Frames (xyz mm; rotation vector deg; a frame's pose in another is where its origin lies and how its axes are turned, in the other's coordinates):
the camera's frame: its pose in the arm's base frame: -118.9 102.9 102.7 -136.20 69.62 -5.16
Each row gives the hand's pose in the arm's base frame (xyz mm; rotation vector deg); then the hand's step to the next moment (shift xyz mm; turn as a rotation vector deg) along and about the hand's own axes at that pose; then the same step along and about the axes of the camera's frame.
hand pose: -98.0 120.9 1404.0 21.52 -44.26 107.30
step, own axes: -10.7 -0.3 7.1 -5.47 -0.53 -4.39
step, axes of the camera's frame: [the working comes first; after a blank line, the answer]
step, axes of the arm's base frame: 4.2 -12.1 -0.8 3.17 -0.79 -6.23

12.1 3.3 -2.8 3.47 0.71 6.08
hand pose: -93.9 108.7 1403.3 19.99 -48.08 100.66
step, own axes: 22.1 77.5 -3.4 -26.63 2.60 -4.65
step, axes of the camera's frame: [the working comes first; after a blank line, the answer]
step, axes of the arm's base frame: -78.5 6.8 -17.2 7.79 -16.11 -20.42

-50.4 62.9 -2.8 20.36 11.04 14.18
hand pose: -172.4 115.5 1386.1 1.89 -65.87 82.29
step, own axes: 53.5 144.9 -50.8 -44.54 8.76 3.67
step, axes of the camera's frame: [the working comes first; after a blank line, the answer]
step, axes of the arm's base frame: -95.6 104.8 -79.5 2.97 -33.21 -31.02

-128.0 53.7 84.8 32.37 27.79 15.93
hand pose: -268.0 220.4 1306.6 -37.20 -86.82 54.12
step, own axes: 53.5 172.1 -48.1 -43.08 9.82 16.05
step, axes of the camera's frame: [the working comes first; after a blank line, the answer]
step, axes of the arm's base frame: 19.2 143.4 -117.8 -9.53 -33.94 -31.10

-82.7 -35.2 163.4 25.37 37.57 12.44
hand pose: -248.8 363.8 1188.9 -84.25 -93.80 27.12
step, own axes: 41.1 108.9 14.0 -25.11 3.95 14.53
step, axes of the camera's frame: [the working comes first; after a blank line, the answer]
step, axes of the arm's base frame: 58.2 67.5 -76.2 -10.72 -18.86 -19.66

-6.1 -44.4 108.3 11.16 25.98 7.61
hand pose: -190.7 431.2 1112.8 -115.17 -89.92 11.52
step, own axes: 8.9 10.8 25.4 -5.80 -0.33 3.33
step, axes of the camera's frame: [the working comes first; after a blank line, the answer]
step, axes of the arm's base frame: 0.3 15.4 -24.5 -3.51 -4.19 -3.87

-8.2 2.7 27.7 1.72 6.40 0.95
